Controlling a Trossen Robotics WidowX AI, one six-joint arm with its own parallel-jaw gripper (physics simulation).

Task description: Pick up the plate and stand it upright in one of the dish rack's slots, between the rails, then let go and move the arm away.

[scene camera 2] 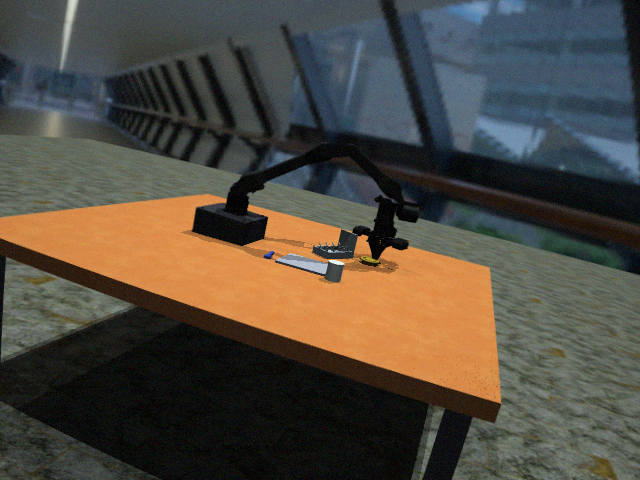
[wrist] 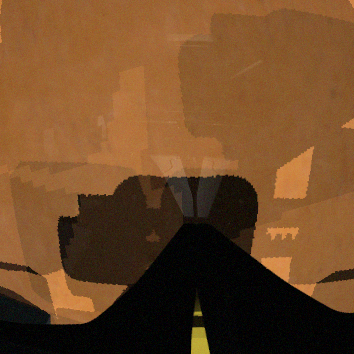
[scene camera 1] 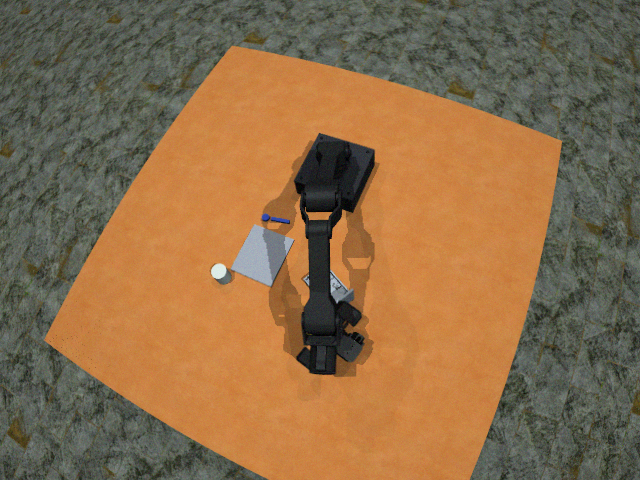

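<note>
The yellow plate lies low at the table, just under the fingertips in scene camera 2. In the wrist view a strip of its yellow shows through the narrow gap between the fingers; the fingers hide the rest. The plate does not show in scene camera 1, where the arm covers that area. My gripper points down and is shut, its fingertips together with nothing between them, close to the plate. The grey dish rack stands beside the plate on the base side, partly hidden by the arm in scene camera 1.
A flat light-grey board lies beside the rack. A pale cylinder stands at the board's outer corner. A small blue utensil lies between the board and the black arm base. All rest on the orange table.
</note>
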